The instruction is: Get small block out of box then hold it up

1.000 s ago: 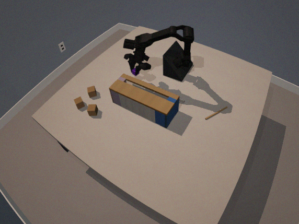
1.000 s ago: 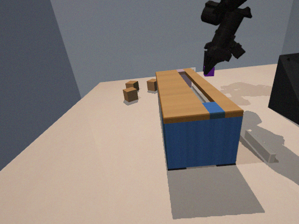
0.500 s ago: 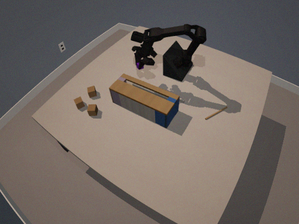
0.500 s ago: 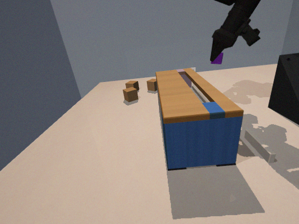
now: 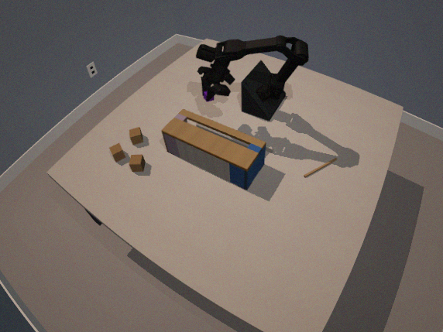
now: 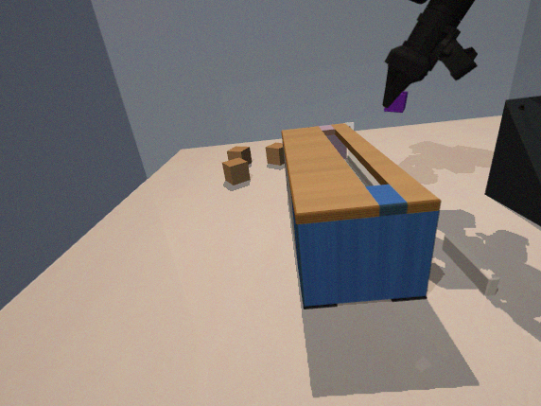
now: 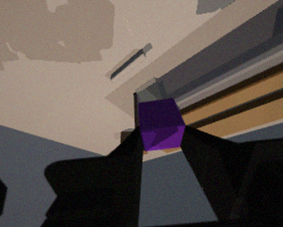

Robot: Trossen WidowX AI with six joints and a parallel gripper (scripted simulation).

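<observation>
Now: the purple block 1 cm behind my gripper tip, 1 cm to the left of it and 1 cm above it. Also, from my gripper tip: thin wooden stick 6 cm behind, 51 cm to the left, 17 cm below; then box 9 cm ahead, 11 cm to the left, 11 cm below.
</observation>
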